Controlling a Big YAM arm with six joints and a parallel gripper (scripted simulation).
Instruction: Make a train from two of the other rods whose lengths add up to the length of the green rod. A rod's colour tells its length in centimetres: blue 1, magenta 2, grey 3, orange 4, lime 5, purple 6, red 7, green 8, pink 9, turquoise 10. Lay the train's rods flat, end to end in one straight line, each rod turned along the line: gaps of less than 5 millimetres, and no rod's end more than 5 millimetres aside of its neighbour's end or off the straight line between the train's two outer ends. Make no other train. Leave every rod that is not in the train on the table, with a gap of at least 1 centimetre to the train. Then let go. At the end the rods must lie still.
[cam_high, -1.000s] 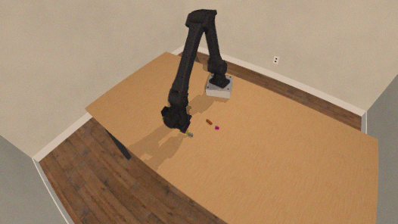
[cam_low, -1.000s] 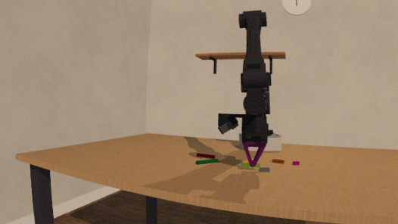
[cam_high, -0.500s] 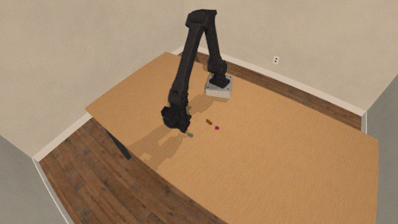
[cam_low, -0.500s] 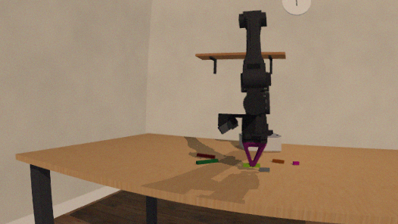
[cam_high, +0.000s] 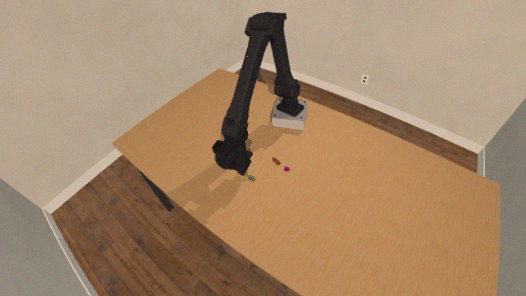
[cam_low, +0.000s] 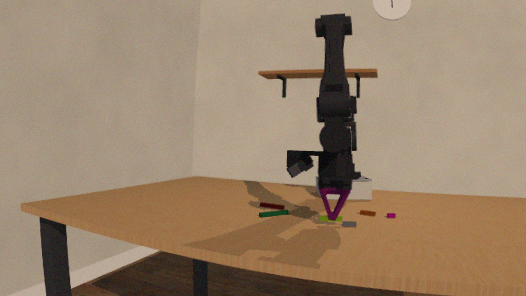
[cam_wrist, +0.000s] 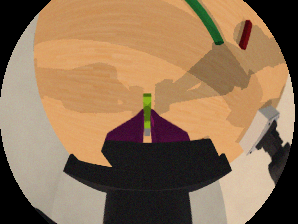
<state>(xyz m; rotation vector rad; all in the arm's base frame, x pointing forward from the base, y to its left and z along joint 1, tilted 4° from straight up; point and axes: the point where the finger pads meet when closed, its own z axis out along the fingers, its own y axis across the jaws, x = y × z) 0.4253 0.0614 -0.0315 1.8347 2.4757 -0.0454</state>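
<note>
My hand is 1 cm above the lime rod. Round my hand: green rod: 15 cm to the right, 3 cm behind, 2 cm below; orange rod: 15 cm behind, 6 cm to the left, 2 cm below; grey rod: 4 cm to the left, 2 cm below, 1 cm behind.
</note>
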